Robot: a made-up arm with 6 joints. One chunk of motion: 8 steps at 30 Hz.
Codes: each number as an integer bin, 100 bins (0 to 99) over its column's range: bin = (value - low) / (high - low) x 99, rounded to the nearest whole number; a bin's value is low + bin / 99 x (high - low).
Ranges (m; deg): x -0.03..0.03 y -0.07..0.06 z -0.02..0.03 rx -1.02..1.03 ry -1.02..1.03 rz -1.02..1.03
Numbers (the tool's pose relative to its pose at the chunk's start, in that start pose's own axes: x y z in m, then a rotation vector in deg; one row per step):
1: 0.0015 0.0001 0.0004 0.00 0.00 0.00
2: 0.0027 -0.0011 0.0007 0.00 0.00 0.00
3: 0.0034 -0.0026 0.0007 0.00 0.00 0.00
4: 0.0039 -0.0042 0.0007 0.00 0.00 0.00
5: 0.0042 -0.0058 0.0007 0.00 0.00 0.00
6: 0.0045 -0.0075 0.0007 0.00 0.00 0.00
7: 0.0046 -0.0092 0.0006 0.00 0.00 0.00
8: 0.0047 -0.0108 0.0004 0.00 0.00 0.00
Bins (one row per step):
1: 52 53 40 49 49 49
2: 54 52 41 49 49 49
3: 55 51 41 49 49 49
4: 56 50 41 49 49 49
5: 56 49 41 49 49 49
6: 57 48 41 49 49 49
7: 57 46 41 49 49 49
8: 57 45 40 49 49 49

